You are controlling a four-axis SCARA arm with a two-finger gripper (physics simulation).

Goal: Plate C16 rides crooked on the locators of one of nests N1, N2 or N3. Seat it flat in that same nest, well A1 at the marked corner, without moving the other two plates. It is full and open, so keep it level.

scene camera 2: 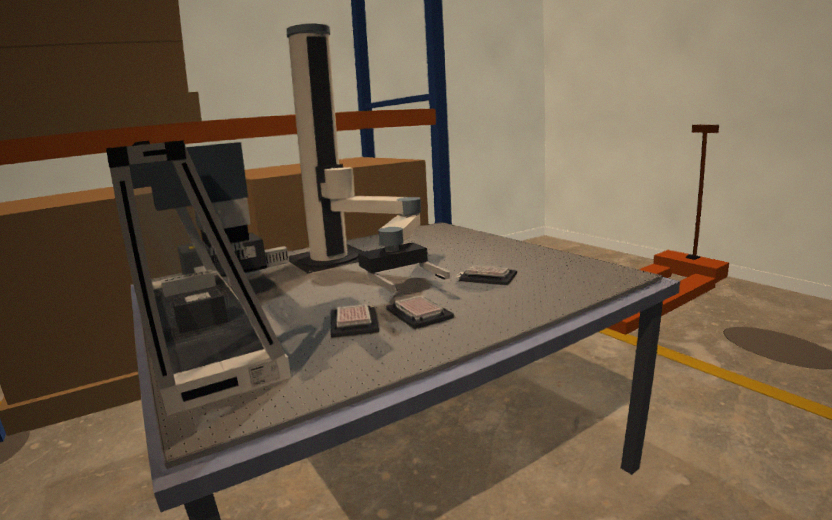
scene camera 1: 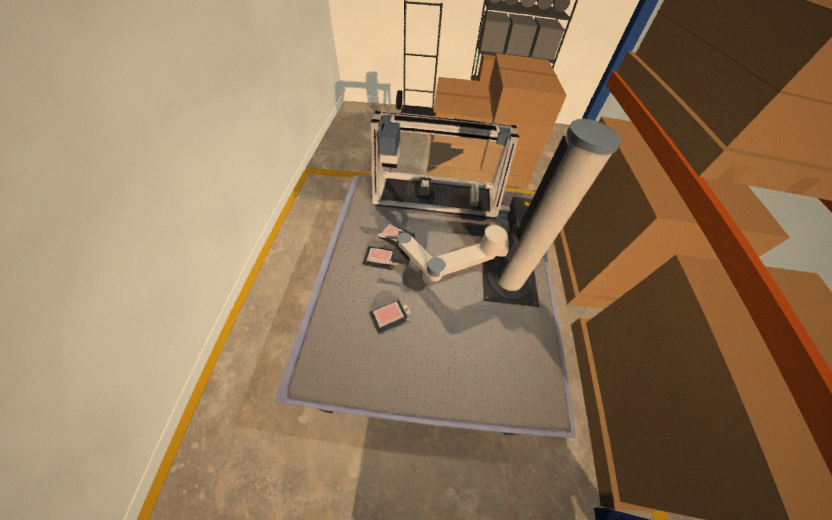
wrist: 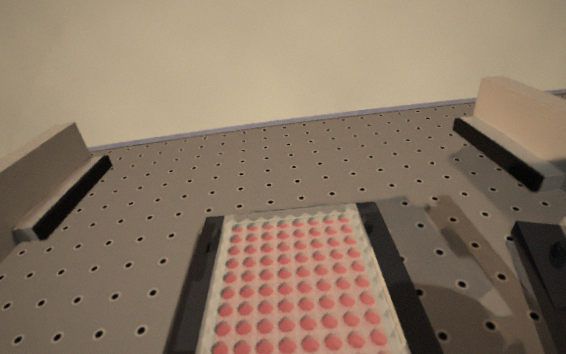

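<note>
A clear plate with pink wells (scene camera 1: 380, 254) (scene camera 2: 419, 306) (wrist: 295, 280) lies in the middle dark nest (scene camera 2: 444, 314) (wrist: 192, 285). In the wrist view it looks level, between the nest's dark sides; its near end is cut off. My gripper (scene camera 2: 412, 275) (wrist: 276, 121) is wide open and empty, above and short of this plate's far end in the wrist view. A second plate (scene camera 1: 391, 230) (scene camera 2: 354, 314) sits in the nest nearest the gantry. A third plate (scene camera 1: 388, 314) (scene camera 2: 487, 270) sits in the nest farthest from it. No plate label or A1 mark is readable.
A gantry frame (scene camera 1: 444, 212) (scene camera 2: 269, 366) stands on the table beyond the nests. The arm's column (scene camera 1: 555, 208) (scene camera 2: 312, 147) rises from the table's other side. A dark block (wrist: 545, 260) shows at the wrist view's right edge. Cardboard boxes (scene camera 1: 527, 91) stand behind the gantry.
</note>
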